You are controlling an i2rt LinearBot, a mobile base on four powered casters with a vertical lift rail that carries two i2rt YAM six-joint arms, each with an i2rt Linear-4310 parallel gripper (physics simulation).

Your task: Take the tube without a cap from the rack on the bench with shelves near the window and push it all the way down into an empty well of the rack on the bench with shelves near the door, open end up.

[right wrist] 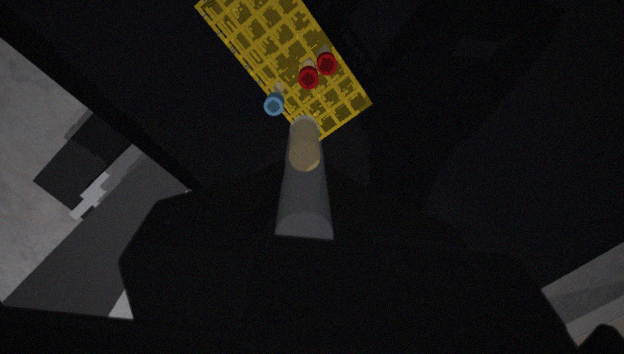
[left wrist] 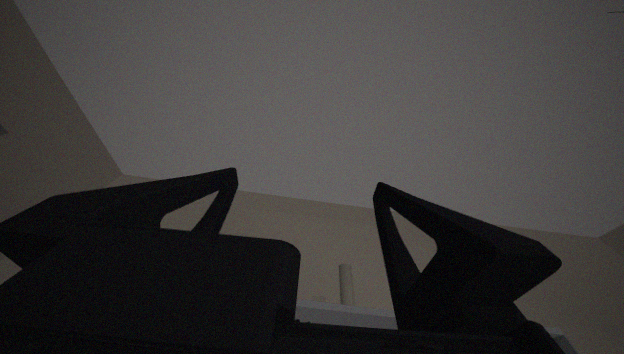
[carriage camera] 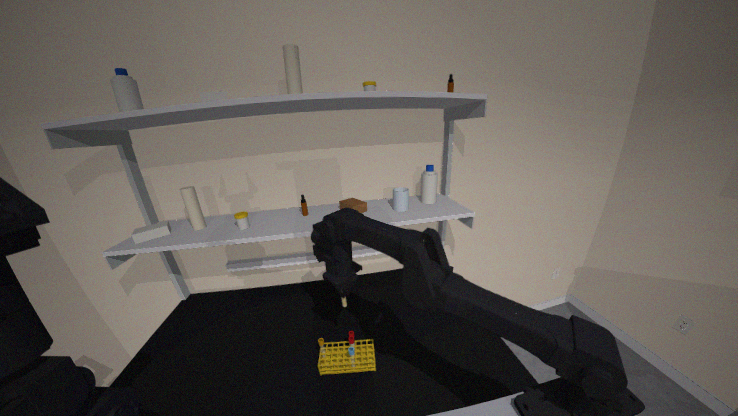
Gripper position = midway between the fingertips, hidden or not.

In view: my left gripper [left wrist: 306, 183], my right gripper [carriage camera: 344, 295], a yellow rack [carriage camera: 338, 361] and an uncapped tube [right wrist: 304, 210].
The yellow rack also shows in the right wrist view [right wrist: 275, 46]. My right gripper shows as well in the right wrist view [right wrist: 303, 176]. The left wrist view does not show the yellow rack: it is out of frame. The left wrist view misses the uncapped tube: it is out of frame.
